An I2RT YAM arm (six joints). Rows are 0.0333 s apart.
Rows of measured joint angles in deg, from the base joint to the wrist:
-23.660 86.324 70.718 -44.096 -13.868 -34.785
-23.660 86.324 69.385 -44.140 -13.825 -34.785
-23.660 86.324 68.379 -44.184 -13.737 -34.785
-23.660 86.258 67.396 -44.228 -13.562 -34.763
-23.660 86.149 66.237 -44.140 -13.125 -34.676
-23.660 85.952 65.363 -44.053 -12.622 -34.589
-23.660 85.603 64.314 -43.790 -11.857 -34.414
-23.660 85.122 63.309 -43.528 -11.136 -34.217
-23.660 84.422 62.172 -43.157 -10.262 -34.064
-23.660 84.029 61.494 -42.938 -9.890 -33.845
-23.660 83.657 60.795 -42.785 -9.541 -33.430
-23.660 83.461 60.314 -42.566 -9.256 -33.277
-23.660 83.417 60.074 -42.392 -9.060 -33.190
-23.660 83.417 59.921 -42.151 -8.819 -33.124
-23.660 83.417 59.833 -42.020 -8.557 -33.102
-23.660 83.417 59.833 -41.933 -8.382 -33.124
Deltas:
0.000 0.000 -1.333 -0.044 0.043 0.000
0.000 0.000 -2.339 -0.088 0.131 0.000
0.000 -0.066 -3.322 -0.132 0.306 0.022
0.000 -0.175 -4.481 -0.044 0.743 0.109
0.000 -0.372 -5.355 0.043 1.246 0.196
0.000 -0.721 -6.404 0.306 2.011 0.371
0.000 -1.202 -7.409 0.568 2.732 0.568
0.000 -1.902 -8.546 0.939 3.606 0.721
0.000 -2.295 -9.224 1.158 3.978 0.940
0.000 -2.667 -9.923 1.311 4.327 1.355
0.000 -2.863 -10.404 1.530 4.612 1.508
0.000 -2.907 -10.644 1.704 4.808 1.595
0.000 -2.907 -10.797 1.945 5.049 1.661
0.000 -2.907 -10.885 2.076 5.311 1.683
0.000 -2.907 -10.885 2.163 5.486 1.661

